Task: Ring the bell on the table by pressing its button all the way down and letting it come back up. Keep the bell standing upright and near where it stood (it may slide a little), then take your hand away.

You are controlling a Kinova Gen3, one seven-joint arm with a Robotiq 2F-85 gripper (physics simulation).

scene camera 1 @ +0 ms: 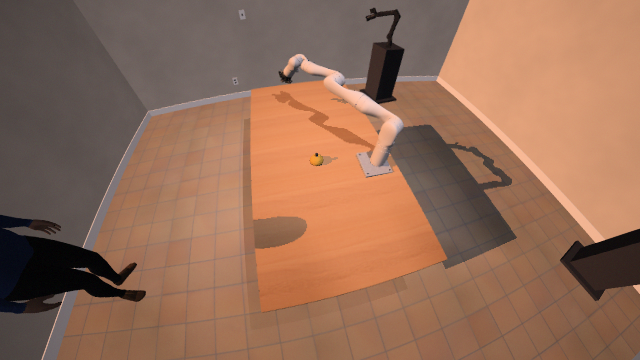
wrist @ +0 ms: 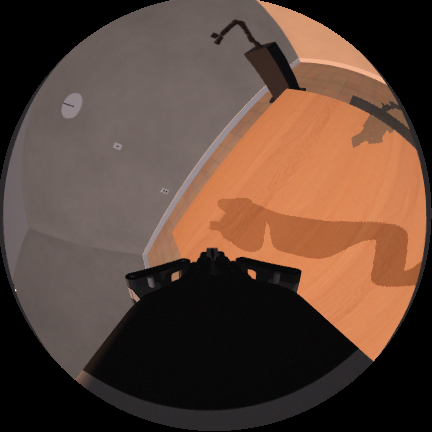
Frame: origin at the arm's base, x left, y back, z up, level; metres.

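Where they show: gripper, between the fingertips: point(scene camera 1: 281, 81) point(wrist: 211, 254); arm's base, origin of its link: point(scene camera 1: 377, 161).
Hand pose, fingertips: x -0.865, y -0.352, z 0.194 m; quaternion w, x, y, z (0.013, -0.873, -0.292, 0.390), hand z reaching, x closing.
Each offset is from my fingertips to the top centre of the thing. Level surfaces: height alone.
A small yellow bell @(dy +0.003, dx +0.712, dz -0.144 m) point(scene camera 1: 316, 160) with a black button @(dy +0.003, dx +0.712, dz -0.144 m) point(scene camera 1: 316, 154) on top stands upright on the wooden table @(dz -0.210 m) point(scene camera 1: 345, 215) point(wrist: 320, 165), in front of the arm's base in the scene view. The bell does not show in the wrist view. My gripper point(scene camera 1: 284, 79) point(wrist: 211, 254) is shut and empty, its fingertips together. It is raised above the far end of the table in the scene view, well away from the bell.
The arm's base plate point(scene camera 1: 367, 167) is on the table, to the right of the bell. A black pedestal point(scene camera 1: 384, 72) point(wrist: 272, 70) with a small dark arm stands beyond the table's far end. A person point(scene camera 1: 55, 260) is at the left; another dark pedestal point(scene camera 1: 610, 260) is at the right.
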